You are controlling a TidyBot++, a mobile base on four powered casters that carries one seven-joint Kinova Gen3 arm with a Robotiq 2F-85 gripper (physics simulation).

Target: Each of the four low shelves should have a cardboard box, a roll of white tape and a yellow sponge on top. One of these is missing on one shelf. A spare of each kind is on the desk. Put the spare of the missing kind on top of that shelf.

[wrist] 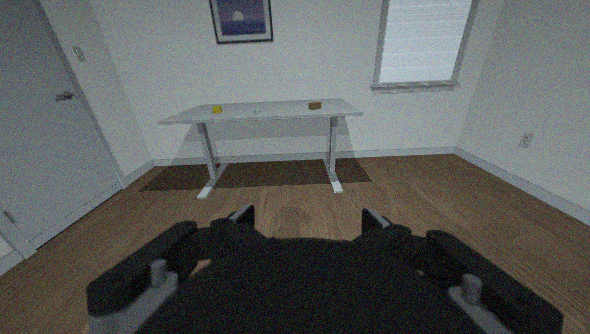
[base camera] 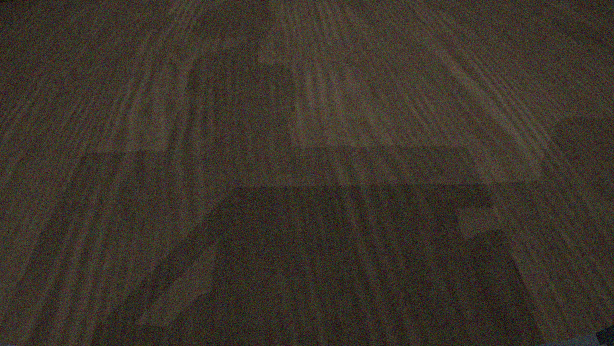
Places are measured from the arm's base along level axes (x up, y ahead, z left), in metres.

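Where they show: gripper, between the fingertips: point(wrist: 307, 218).
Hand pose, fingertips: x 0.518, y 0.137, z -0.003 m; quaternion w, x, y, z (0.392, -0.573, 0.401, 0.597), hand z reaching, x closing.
After its pixels a point has its place.
The white desk point(wrist: 285, 114) {x 0.323, y 1.511, z 0.182 m} stands against the far wall in the wrist view, some way ahead of the gripper. A yellow sponge point(wrist: 217, 109) {x 0.354, y 1.644, z 0.762 m} lies on its left part. A small pale thing point(wrist: 257, 111) {x 0.336, y 1.595, z 0.415 m}, too faint to make out well and perhaps the white tape roll, is near the middle. A brown cardboard box point(wrist: 315, 106) {x 0.348, y 1.671, z -0.045 m} is on the right part. My gripper point(wrist: 307, 218) {x 0.518, y 0.137, z -0.003 m} is open, with nothing between its fingers, and is well apart from the desk. None of the low shelves shows in either view.
A door point(wrist: 55, 115) {x 0.397, y 1.374, z 1.896 m} is in the left wall. A framed picture point(wrist: 243, 37) {x 0.919, y 2.220, z 0.628 m} and a window point(wrist: 422, 42) {x 0.809, y 2.372, z -1.106 m} are on the far wall. Two desk legs point(wrist: 209, 150) {x -0.057, y 1.773, z 0.991 m} point(wrist: 332, 150) {x -0.107, y 1.850, z -0.217 m} stand on the wooden floor point(wrist: 425, 200) {x -0.397, y 1.431, z -0.951 m} point(base camera: 360, 105) {x -0.397, y 0.576, z -0.108 m}. The base camera view shows shadows on the floor.
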